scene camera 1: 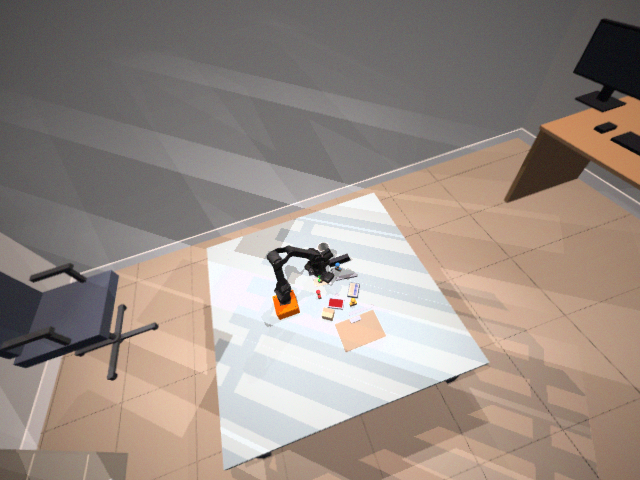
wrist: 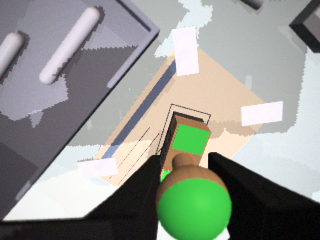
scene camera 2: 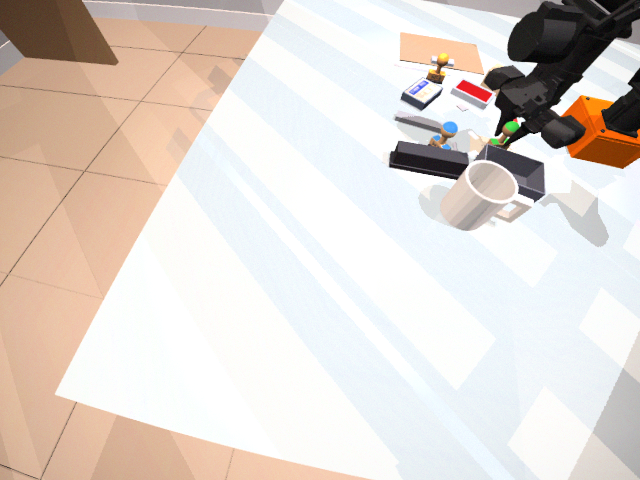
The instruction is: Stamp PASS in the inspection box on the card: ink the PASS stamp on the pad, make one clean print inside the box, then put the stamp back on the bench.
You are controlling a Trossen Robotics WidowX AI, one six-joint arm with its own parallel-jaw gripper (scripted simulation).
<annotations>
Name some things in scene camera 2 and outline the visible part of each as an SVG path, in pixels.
The gripper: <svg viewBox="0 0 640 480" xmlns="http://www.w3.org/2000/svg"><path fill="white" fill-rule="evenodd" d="M584 72L582 74L575 74L563 70L554 63L538 63L527 76L514 65L492 69L483 81L492 91L500 89L494 101L495 107L501 111L494 136L497 137L503 133L504 124L516 118L523 118L525 121L521 122L520 128L503 144L504 147L523 138L523 136L541 132L541 138L552 149L556 150L579 141L585 135L586 127L572 115L560 117L551 107L561 103L562 99L560 98L574 83L580 82L584 78Z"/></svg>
A mug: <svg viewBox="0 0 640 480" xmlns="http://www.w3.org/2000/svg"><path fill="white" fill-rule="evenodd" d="M440 205L442 215L450 224L461 230L472 231L478 229L493 217L511 224L530 210L530 208L533 208L534 200L518 194L519 187L517 181L507 169L490 161L476 160L465 169L462 176L457 179L449 189L450 191L442 199ZM512 203L516 206L510 212L503 209L507 204Z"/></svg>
A brown board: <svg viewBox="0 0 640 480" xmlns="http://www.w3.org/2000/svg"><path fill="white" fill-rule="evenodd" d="M400 32L400 61L438 67L437 57L442 53L447 53L450 59L443 68L484 75L482 61L476 44Z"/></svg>
</annotations>
